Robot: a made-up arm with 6 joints.
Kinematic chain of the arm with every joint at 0, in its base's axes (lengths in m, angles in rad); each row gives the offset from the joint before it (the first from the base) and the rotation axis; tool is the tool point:
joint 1: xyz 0 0 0.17 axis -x
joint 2: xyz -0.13 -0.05 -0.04 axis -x
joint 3: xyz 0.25 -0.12 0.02 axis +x
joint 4: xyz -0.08 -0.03 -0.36 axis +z
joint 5: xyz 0 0.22 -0.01 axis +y
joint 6: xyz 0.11 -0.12 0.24 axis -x
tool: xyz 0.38 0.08 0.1
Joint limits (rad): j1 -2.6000..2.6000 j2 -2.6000..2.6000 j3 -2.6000..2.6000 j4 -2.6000..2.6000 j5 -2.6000..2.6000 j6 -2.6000..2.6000
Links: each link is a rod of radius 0.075 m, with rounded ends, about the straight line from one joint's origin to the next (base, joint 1, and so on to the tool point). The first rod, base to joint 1, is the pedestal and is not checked.
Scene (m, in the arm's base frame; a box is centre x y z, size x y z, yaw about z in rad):
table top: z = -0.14
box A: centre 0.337 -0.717 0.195 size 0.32 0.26 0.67 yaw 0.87
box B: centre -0.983 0.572 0 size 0.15 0.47 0.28 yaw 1.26
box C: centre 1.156 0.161 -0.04 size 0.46 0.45 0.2 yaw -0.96
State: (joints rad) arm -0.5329 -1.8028 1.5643 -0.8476 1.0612 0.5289
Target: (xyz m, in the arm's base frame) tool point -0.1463 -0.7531 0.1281
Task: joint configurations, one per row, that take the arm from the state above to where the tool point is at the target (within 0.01 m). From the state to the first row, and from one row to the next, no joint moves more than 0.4 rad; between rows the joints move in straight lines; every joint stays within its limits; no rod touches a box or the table.
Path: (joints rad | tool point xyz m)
1: -0.2677 -1.8802 1.4091 -0.4752 1.4459 0.2535 | 0.4664 -0.2987 0.7627
2: -0.0026 -1.9576 1.2539 -0.1027 1.8306 -0.0220 | 0.2615 -0.2159 0.9310
3: 0.2626 -2.0351 1.0986 0.2697 2.2153 -0.2974 | -0.0063 0.1010 0.9940
4: 0.5277 -2.1125 0.9434 0.6421 2.6000 -0.5729 | -0.2123 0.5213 0.7623
5: 0.3753 -2.0106 1.2552 0.7105 2.4871 -0.4589 | -0.1693 0.2053 0.9475
6: 0.2228 -1.9086 1.5670 0.7789 2.3742 -0.3450 | -0.1319 -0.1704 0.9848
7: 0.0703 -1.8067 1.8788 0.8472 2.2612 -0.2310 | -0.1012 -0.5364 0.8588
8: -0.0822 -1.7048 2.1906 0.9156 2.1483 -0.1171 | -0.0780 -0.8222 0.5874
9: -0.2527 -1.7496 1.9836 1.1059 1.8010 0.1551 | -0.0415 -0.8556 0.4331
10: -0.4233 -1.7944 1.7766 1.2961 1.4537 0.4273 | -0.0704 -0.8338 0.2688
11: -0.5939 -1.8392 1.5697 1.4864 1.1064 0.6995 | -0.1463 -0.7531 0.1281

